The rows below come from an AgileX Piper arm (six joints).
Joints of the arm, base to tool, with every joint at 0 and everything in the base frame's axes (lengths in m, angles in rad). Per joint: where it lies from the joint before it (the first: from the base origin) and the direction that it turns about. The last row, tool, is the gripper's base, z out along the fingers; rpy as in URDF.
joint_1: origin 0 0 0.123 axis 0 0 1
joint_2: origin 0 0 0 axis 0 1 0
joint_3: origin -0.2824 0 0.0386 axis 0 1 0
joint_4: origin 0.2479 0 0.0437 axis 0.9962 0 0.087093
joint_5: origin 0 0 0 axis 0 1 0
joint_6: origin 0.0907 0 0.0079 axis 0.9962 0 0.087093
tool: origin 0 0 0 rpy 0 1.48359 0
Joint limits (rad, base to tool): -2.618..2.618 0..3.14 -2.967..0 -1.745..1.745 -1.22..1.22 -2.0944..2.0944
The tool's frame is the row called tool.
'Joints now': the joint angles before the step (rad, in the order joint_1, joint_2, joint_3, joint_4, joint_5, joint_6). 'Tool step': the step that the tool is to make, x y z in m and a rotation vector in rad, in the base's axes. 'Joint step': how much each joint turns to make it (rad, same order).
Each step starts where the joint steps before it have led.
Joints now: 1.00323 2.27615 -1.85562 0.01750 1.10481 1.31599
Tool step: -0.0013 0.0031 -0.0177 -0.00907 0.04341 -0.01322
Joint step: 0.00008 0.03851 -0.00089 0.03370 -0.00668 0.00147
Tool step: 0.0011 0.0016 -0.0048 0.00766 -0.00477 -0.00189
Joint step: -0.00013 0.01044 0.00027 0.00043 -0.01979 0.00067
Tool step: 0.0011 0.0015 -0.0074 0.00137 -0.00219 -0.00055
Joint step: -0.00003 0.01601 0.00000 -0.00081 -0.01837 -0.00005
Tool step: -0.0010 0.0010 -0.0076 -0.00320 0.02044 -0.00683
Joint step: 0.00010 0.01609 0.00026 0.01694 -0.00267 0.00009
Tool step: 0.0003 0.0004 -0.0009 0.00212 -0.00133 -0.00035
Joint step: -0.00008 0.00234 -0.00071 0.00015 -0.00415 -0.00005
